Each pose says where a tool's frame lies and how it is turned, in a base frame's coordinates. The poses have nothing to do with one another.
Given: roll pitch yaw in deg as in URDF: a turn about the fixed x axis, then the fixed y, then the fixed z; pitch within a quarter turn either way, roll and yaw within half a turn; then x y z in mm.
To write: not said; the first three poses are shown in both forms.
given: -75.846 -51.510 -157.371 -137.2 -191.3 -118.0
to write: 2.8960 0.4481 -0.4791 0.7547 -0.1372 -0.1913 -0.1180
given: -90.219 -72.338 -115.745 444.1 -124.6 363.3
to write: 3.0394 0.6577 -0.2632 0.7058 0.4441 -0.1246 0.3633
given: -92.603 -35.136 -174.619 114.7 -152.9 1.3
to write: 2.7652 0.2450 -0.6909 0.6802 0.1147 -0.1529 0.0013
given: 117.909 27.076 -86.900 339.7 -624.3 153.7
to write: 2.6855 0.7060 -0.4981 -0.5035 0.3397 -0.6243 0.1537
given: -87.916 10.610 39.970 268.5 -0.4 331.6
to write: 1.7220 -0.8863 -0.2290 0.4025 0.2685 -0.0004 0.3316
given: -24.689 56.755 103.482 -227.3 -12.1 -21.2
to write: 2.2026 -0.5394 0.1568 0.8273 -0.2273 -0.0121 -0.0212
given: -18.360 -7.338 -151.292 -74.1 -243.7 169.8
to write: 2.6685 -0.1036 0.1425 -0.9844 -0.0741 -0.2437 0.1698
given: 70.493 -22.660 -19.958 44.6 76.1 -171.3
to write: 1.2591 0.8993 -0.4349 -0.0460 0.0446 0.0761 -0.1713
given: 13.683 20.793 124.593 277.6 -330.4 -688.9
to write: 2.1561 -0.1182 0.2123 0.9700 0.2776 -0.3304 -0.6889
